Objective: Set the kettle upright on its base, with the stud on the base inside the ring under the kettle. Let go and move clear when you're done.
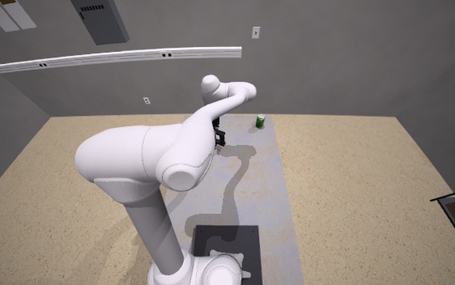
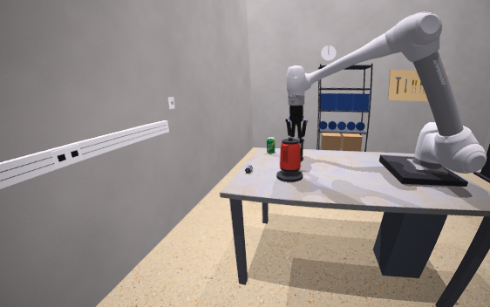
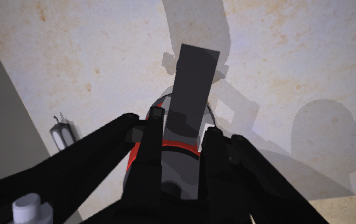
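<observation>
Right now the red kettle is 4 cm below my hand, 3 cm to the left of it and 1 cm ahead of it. The rest, counted from my hand: small dark object (28 cm ahead, 16 cm below, 6 cm to the left); then green can (34 cm to the right, 25 cm ahead, 12 cm below); then round black base (17 cm below, 8 cm to the left, 2 cm ahead).
</observation>
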